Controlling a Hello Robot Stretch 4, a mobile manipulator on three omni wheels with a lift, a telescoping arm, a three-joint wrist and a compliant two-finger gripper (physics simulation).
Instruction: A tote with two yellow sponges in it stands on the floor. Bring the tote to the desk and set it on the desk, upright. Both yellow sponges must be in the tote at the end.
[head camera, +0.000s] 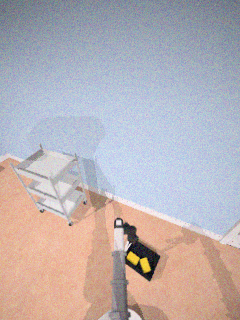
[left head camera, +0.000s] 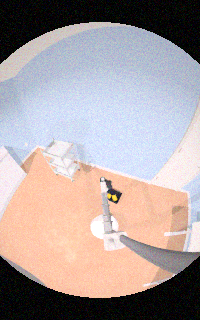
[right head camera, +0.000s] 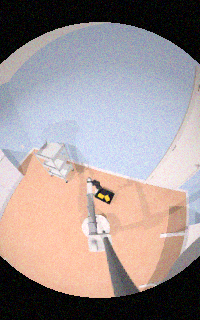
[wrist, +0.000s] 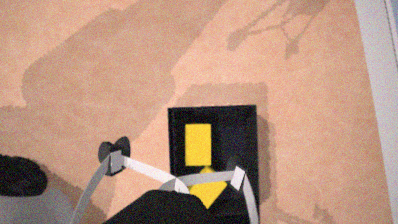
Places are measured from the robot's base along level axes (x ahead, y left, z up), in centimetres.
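Pixels of known places: gripper, between the fingertips: (head camera: 129, 247) (left head camera: 106, 190) (right head camera: 97, 191) (wrist: 179, 157).
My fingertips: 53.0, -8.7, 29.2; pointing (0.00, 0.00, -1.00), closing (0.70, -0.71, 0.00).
Observation:
Behind a point stands the place of what it marks, as x, y, z.
The black tote (head camera: 154, 256) {55.4, -33.6, -0.2} (left head camera: 118, 193) {55.0, -33.2, 0.4} (right head camera: 110, 193) {56.7, -32.1, -2.1} (wrist: 245, 145) {64.0, -21.5, -1.5} stands upright on the floor. Two yellow sponges lie in it: one sponge (head camera: 133, 258) {53.6, -13.4, 2.1} (wrist: 198, 145) {54.2, -13.2, 2.1} lies flat, and the other sponge (head camera: 145, 265) {47.8, -23.6, 2.1} (wrist: 207, 190) {49.3, -23.6, 2.0} lies turned beside it, partly hidden by a finger strip in the wrist view. My gripper (head camera: 128, 245) {53.0, -8.7, 29.2} (wrist: 179, 157) {53.0, -8.7, 29.2} is open and empty, at one side of the tote. In the wrist view its right fingertip overlaps the tote and its left fingertip shows over the floor outside. Contact cannot be told. I cannot make out the desk.
A white three-shelf cart (head camera: 48, 163) {117.3, 68.5, 63.5} (left head camera: 61, 148) {114.2, 60.2, 63.5} (right head camera: 52, 152) {108.6, 60.2, 63.5} stands left of the arm, near the blue wall (head camera: 150, 125) {108.3, -24.4, 107.0}. A white furniture edge (head camera: 233, 235) {64.5, -107.5, 17.6} shows at the right of the head view. A pale surface (left head camera: 7, 181) {60.2, 207.2, 36.4} shows at the far left of the left head view.

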